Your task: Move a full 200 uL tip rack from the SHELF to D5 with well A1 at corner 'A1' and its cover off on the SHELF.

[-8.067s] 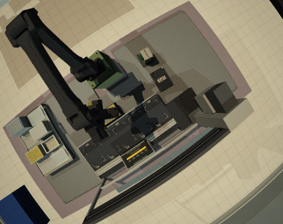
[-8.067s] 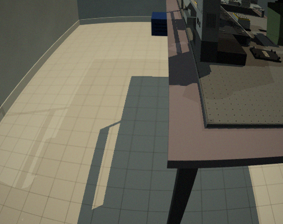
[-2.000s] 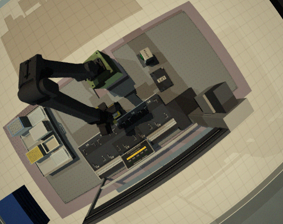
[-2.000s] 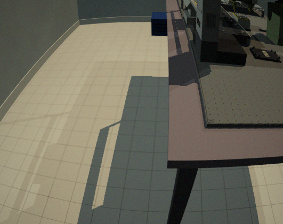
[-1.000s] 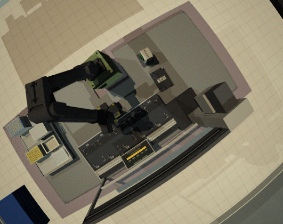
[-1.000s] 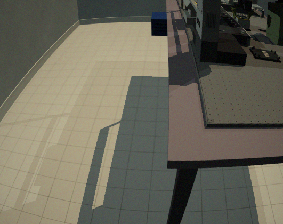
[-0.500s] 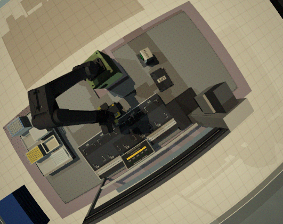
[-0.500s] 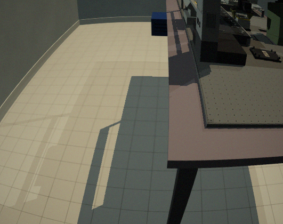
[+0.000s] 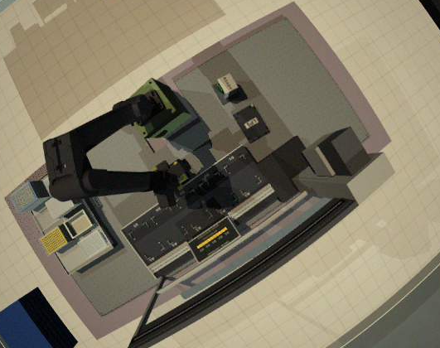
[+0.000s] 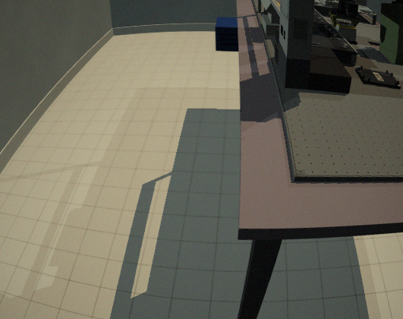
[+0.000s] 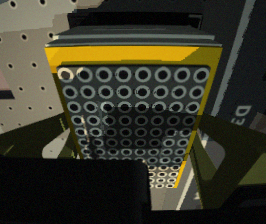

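Now: hand 1 cm to the right of the yellow tip rack, 1 cm below it and 1 cm past it. The rest, counted from my hand: shelf label (36 cm to the right, 10 cm behind, 4 cm below); ready key box (38 cm to the left, 21 cm behind, 3 cm above); RG nest (4 cm below).
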